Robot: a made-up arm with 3 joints. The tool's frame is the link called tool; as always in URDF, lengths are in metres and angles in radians. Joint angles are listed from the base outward. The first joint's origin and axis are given. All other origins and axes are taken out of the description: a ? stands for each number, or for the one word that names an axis. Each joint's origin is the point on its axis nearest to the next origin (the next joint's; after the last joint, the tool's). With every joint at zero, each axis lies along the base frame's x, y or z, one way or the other. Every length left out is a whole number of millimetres.
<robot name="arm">
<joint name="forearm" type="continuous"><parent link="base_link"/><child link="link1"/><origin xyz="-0.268 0 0.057" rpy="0 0 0"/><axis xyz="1 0 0"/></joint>
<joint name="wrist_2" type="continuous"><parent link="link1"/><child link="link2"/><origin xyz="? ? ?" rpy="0 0 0"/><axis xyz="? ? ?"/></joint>
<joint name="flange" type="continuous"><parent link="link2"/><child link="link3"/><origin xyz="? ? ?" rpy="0 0 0"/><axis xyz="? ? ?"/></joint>
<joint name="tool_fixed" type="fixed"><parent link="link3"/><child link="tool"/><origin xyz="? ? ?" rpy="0 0 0"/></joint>
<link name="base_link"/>
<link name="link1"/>
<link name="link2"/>
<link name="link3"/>
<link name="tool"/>
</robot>
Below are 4 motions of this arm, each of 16 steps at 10 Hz.
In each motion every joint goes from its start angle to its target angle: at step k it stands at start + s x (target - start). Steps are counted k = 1, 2, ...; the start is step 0. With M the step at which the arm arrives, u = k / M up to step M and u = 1 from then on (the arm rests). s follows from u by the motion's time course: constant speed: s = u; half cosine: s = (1 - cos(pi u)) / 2; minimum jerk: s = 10 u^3 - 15 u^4 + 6 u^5.
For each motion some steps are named. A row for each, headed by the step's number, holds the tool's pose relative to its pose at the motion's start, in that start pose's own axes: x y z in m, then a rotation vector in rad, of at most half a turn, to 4 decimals.
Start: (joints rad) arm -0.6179 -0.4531 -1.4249
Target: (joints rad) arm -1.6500 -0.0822 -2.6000
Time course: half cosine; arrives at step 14
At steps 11, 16:
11: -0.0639 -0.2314 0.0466 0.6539 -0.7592 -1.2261
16: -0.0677 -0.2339 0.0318 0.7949 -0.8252 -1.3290

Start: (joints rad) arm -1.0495 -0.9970 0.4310
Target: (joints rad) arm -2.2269 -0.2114 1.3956
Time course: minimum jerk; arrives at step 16
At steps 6, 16:
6: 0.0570 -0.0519 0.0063 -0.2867 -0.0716 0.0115
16: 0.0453 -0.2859 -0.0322 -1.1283 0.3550 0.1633

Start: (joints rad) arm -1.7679 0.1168 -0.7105
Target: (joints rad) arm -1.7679 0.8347 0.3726
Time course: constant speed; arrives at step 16
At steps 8, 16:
8: 0.0405 0.2260 0.0871 0.1547 -0.3288 0.5357
16: -0.0281 0.3897 0.2005 0.1266 -0.7422 1.0343

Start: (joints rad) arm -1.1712 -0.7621 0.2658
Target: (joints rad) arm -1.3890 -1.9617 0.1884
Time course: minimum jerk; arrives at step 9
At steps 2, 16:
2: -0.0273 0.0003 -0.0185 0.0127 0.0915 -0.0179
16: -0.3854 0.0712 -0.0146 0.2226 1.1768 -0.2943

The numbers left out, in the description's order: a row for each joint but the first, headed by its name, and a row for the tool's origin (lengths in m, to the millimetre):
wrist_2: xyz 0 0.057 0.047, axis 0 -1 0
flange: xyz -0.11 0 -0.296, axis 0 0 1
tool: xyz 0.314 -0.031 0

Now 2 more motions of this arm.
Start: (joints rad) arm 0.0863 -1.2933 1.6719
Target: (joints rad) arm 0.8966 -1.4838 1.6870
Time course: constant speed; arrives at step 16
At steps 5, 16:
5: -0.0242 0.1088 0.0320 0.0525 -0.0679 0.2502
16: -0.1855 0.2977 0.0896 0.1631 -0.1659 0.8131

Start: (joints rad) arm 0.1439 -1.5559 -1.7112
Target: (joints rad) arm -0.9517 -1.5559 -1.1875
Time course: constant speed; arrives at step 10
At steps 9, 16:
9: -0.1729 -0.0500 0.0026 -0.0014 -0.0142 -0.5146
16: -0.1892 -0.0475 0.0027 -0.0019 -0.0156 -0.5718

